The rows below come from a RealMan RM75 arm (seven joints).
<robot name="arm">
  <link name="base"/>
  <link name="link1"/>
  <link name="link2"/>
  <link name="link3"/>
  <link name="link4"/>
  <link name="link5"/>
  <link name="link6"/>
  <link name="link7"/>
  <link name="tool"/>
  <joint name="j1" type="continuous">
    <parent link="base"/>
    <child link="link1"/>
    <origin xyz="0 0 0.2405" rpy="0 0 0"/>
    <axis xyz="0 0 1"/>
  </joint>
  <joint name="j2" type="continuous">
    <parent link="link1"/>
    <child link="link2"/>
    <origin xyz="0 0 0" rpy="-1.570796 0 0"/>
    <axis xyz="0 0 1"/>
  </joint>
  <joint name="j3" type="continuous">
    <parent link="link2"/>
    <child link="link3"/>
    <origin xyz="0 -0.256 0" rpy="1.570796 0 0"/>
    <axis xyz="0 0 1"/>
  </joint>
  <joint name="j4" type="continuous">
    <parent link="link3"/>
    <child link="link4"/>
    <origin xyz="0 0 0" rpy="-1.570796 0 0"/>
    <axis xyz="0 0 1"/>
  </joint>
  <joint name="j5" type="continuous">
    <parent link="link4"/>
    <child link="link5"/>
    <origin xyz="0 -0.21 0" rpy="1.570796 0 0"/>
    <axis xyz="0 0 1"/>
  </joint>
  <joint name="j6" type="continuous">
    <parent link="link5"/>
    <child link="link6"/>
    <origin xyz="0 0 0" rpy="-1.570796 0 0"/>
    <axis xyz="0 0 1"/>
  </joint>
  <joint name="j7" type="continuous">
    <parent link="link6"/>
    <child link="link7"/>
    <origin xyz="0 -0.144 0" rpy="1.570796 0 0"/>
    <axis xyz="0 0 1"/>
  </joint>
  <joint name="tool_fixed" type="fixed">
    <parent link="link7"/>
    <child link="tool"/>
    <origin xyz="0 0 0" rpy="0 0 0"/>
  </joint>
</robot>
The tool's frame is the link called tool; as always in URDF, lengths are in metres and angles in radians. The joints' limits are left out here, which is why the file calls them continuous.
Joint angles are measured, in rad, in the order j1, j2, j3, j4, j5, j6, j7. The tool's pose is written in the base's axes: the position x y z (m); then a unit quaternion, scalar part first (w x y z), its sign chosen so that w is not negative. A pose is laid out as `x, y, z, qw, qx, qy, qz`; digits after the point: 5 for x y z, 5 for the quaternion.
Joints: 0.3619 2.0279 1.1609 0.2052 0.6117 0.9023 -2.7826
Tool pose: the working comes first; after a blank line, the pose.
Where each joint sits with the arm in this pose, in the base's axes (m; each line is computed from the numbers above, not from the rounded line before):
j1: 0.0000 0.0000 0.2405
j2: 0.0000 0.0000 0.2405
j3: 0.2148 0.0813 0.1275
j4: 0.2148 0.0813 0.1275
j5: 0.3664 0.1807 0.0215
j6: 0.3664 0.1807 0.0215
j7: 0.3862 0.3225 0.0057
the tool: 0.3862 0.3225 0.0057

0.38616, 0.32246, 0.00574, 0.61261, -0.63641, 0.38678, 0.26475
